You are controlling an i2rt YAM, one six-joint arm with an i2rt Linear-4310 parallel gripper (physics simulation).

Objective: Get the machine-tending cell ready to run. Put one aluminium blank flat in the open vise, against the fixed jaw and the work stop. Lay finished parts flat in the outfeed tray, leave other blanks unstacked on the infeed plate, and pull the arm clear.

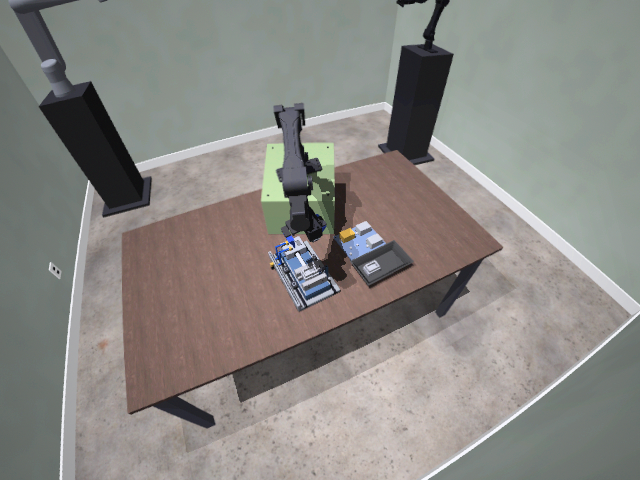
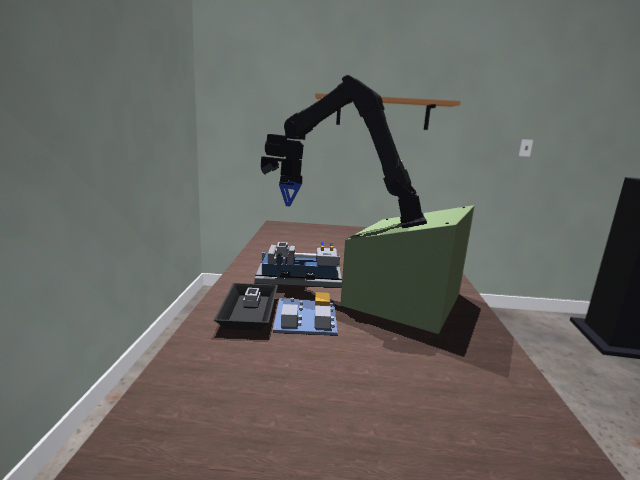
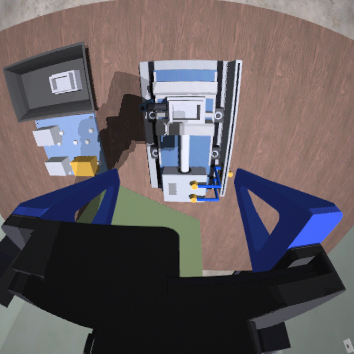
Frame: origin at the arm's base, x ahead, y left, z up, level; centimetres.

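Seen in the pictures: gripper, fingertip midpoint: [image 1: 306, 241] [image 2: 289, 204] [image 3: 176, 174]; arm's base, link origin: [image 2: 412, 221].
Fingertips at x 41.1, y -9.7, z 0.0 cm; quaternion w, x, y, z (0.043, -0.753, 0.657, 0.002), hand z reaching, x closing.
Note:
Pixels of each thing's top centre, then the offset from my fingertips to it.
- vise, top centre: [image 3: 187, 147] [image 2: 300, 249] [image 1: 301, 261] dx -4.3, dy -1.5, dz -16.4 cm
- pocketed grey part, top centre: [image 3: 185, 111] [image 2: 282, 244] [image 1: 309, 270] dx +2.1, dy -0.3, dz -14.8 cm
- pocketed part, top centre: [image 3: 59, 82] [image 2: 252, 291] [image 1: 372, 265] dx +4.5, dy +26.4, dz -21.6 cm
- blue infeed plate, top centre: [image 2: 306, 314] [image 3: 69, 147] [image 1: 360, 240] dx -12.5, dy +29.0, dz -25.5 cm
- orange block, top centre: [image 3: 81, 168] [image 2: 322, 296] [image 1: 347, 232] dx -16.4, dy +23.8, dz -21.9 cm
My open, empty gripper [image 2: 288, 204] [image 3: 177, 172] hangs high above the vise's near end. The vise [image 1: 316, 287] [image 2: 299, 268] [image 3: 185, 75] holds a pocketed grey part [image 2: 282, 250] [image 3: 179, 111] between its jaws; I cannot tell whether both jaws touch it. Another pocketed part [image 1: 366, 269] [image 2: 251, 302] [image 3: 75, 82] lies in the dark outfeed tray [image 1: 388, 263] [image 2: 241, 324] [image 3: 35, 90]. Two plain grey blanks, one [image 1: 374, 240] [image 2: 289, 316] [image 3: 46, 136] nearer the tray and one [image 1: 363, 227] [image 2: 323, 317] [image 3: 58, 166] farther away, sit apart on the blue infeed plate [image 1: 364, 250] [image 2: 307, 310] [image 3: 75, 127].
An orange block [image 1: 346, 235] [image 2: 322, 298] [image 3: 84, 166] sits at the plate's corner near the green arm pedestal [image 1: 297, 217] [image 2: 398, 273]. Small pegs stand on the plate. Blue hoses with yellow fittings [image 3: 194, 186] rise at the vise's near end. The tray and plate stand beside the vise.

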